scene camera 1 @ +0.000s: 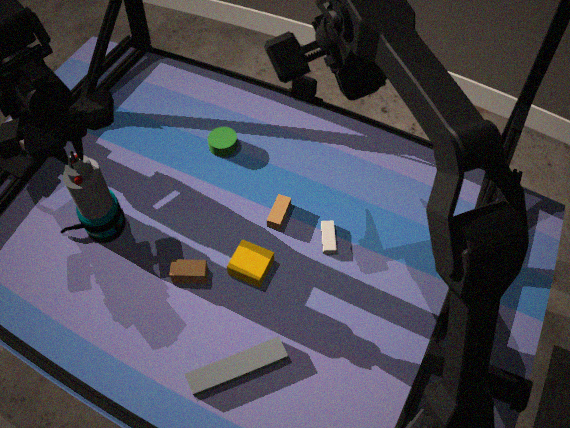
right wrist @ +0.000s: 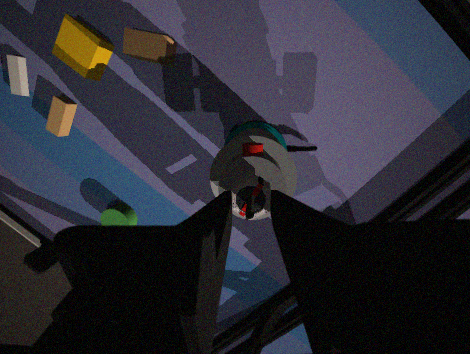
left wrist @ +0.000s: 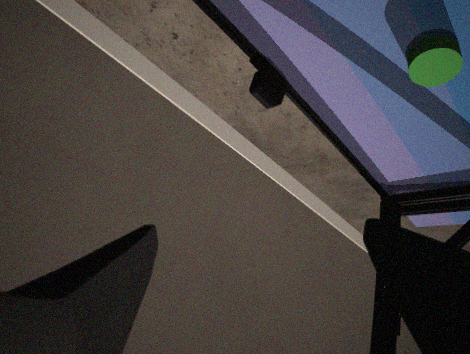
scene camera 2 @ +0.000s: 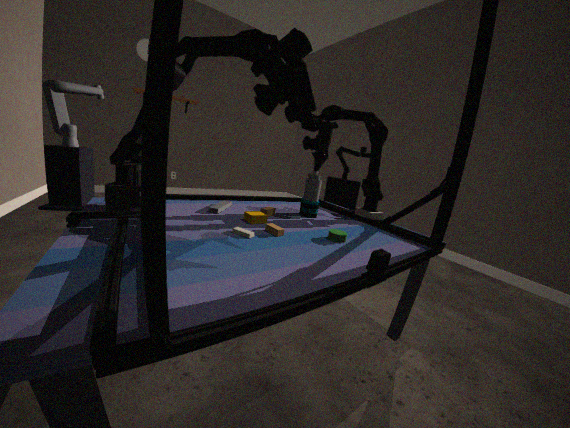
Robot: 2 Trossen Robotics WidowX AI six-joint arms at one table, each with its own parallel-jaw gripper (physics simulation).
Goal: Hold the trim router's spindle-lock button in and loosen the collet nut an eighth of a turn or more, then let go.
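Observation:
The trim router stands upright on its teal base at the table's edge. It is grey, with the red spindle-lock button on its side. My right gripper comes down from above, and its fingers are shut on the collet nut at the router's top. My left gripper is open and empty. It hangs high beyond the table's far edge, away from the router and facing the floor and wall.
On the table lie a green disc, a tan block, a white block, a yellow block, a brown block and a long grey bar. A black frame rims the table.

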